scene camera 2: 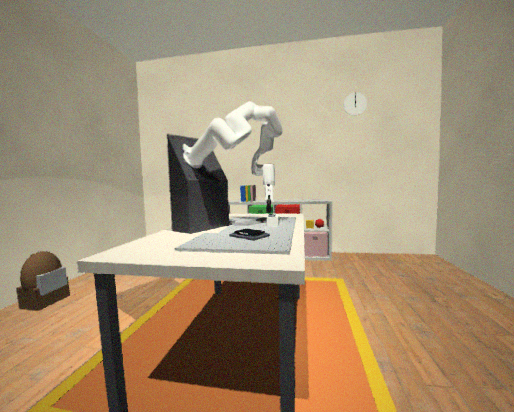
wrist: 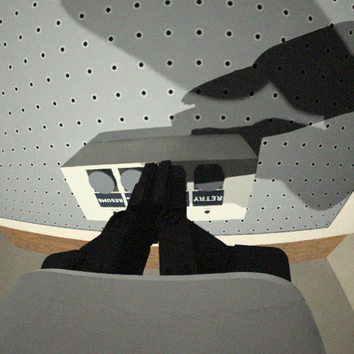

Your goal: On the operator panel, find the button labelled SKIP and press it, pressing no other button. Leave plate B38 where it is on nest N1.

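Frame: origin at the arm's base, x ahead, y left, z up, level; metres.
Seen in the pictures: gripper, between the fingertips: (scene camera 2: 268,212); arm's base, origin of its link: (scene camera 2: 192,159).
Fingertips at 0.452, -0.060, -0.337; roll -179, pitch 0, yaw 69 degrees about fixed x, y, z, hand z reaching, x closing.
Pixels of each thing's top centre, then the offset from my fingertips to it, as dx, dy, dz. Level surfaces: height alone.
- operator panel, centre of its top: (scene camera 2: 273,215) +0.020, -0.024, -0.012
- dark plate, centre of its top: (scene camera 2: 249,231) -0.231, -0.309, -0.042
- grey perforated mat, height of its surface: dz -0.068
- white table, height of its surface: dz -0.081
The operator panel (scene camera 2: 272,221) (wrist: 75,182) is a pale box with a sloped face. In the wrist view its RESUME button (wrist: 102,181) is at the left, a partly covered button (wrist: 131,178) is beside it, and the RETRY button (wrist: 209,176) is at the right in shadow. The SKIP button and its label are hidden behind the fingers. My gripper (scene camera 2: 269,212) (wrist: 163,178) is shut and empty, its tips over the panel's middle; whether they touch it cannot be told. A dark plate (scene camera 2: 249,233) lies nearer scene camera 2; its label is unreadable.
The panel stands on a grey perforated mat (scene camera 2: 210,243) (wrist: 45,105) on the white table (scene camera 2: 145,250). A tall dark block (scene camera 2: 200,205) carries the arm's base. A shelf unit (scene camera 2: 330,230) stands behind. Arm shadows fall across the mat and the panel's right part.
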